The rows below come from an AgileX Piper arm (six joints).
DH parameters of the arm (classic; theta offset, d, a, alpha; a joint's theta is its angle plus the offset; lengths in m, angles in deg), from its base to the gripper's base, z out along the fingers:
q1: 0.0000 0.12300 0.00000 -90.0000
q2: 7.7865 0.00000 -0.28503 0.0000
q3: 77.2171 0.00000 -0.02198 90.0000
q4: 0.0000 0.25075 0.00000 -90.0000
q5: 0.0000 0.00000 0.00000 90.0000
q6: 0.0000 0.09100 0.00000 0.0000
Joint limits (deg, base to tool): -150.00..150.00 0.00..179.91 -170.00..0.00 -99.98..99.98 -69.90..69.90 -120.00..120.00
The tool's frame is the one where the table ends.
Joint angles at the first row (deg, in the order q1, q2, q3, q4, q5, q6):
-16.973, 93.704, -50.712, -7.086, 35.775, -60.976
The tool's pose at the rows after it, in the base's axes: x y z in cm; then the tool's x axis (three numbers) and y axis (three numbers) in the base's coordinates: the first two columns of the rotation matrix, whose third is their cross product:
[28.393 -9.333 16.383 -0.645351 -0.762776 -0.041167 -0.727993 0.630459 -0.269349]
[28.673 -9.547 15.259 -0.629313 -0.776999 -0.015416 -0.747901 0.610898 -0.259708]
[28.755 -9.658 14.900 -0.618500 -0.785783 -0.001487 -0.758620 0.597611 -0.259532]
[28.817 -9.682 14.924 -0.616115 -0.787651 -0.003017 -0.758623 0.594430 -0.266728]
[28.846 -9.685 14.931 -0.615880 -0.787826 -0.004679 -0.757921 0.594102 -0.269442]
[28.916 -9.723 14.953 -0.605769 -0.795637 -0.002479 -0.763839 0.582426 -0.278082]
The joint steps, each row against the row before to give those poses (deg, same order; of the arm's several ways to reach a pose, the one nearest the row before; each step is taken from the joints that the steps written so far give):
-0.001, 2.932, -0.001, -0.113, -1.798, -0.002
0.001, 2.259, 0.000, -1.679, -1.162, 0.003
0.000, 0.729, 0.002, -1.084, -0.431, 0.000
-0.001, -0.012, 0.000, -0.172, -0.425, -0.002
0.001, 0.000, -0.001, 0.011, -0.187, 0.001
0.000, 0.001, 0.000, -0.339, -0.487, -0.450

